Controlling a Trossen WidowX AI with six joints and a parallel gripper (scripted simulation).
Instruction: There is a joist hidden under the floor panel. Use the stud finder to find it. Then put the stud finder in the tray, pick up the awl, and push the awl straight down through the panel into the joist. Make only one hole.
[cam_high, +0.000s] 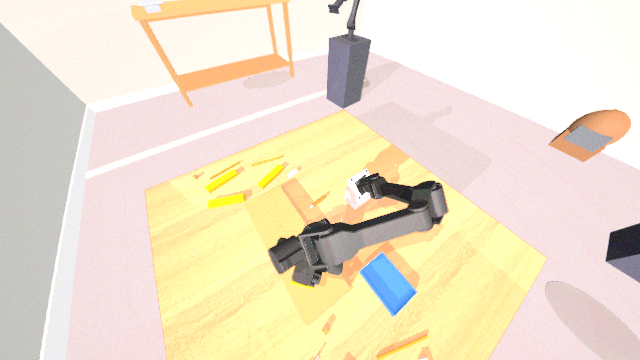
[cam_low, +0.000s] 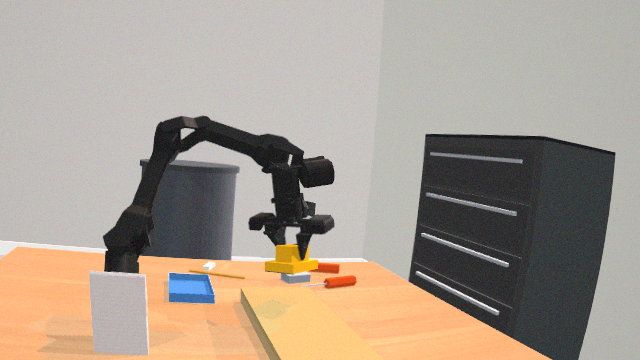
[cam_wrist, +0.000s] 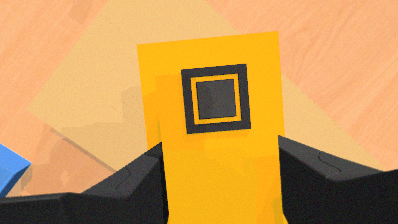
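Right now my gripper tip is 210 mm past the blue tray, 200 mm to the right of it and 130 mm above it. Round my gripper tip: yellow stud finder: 10 mm ahead, 10 mm to the left, 20 mm above; then awl: 200 mm behind, 220 mm to the right, 140 mm below; then grey block: 130 mm ahead, 290 mm to the left, 140 mm below.
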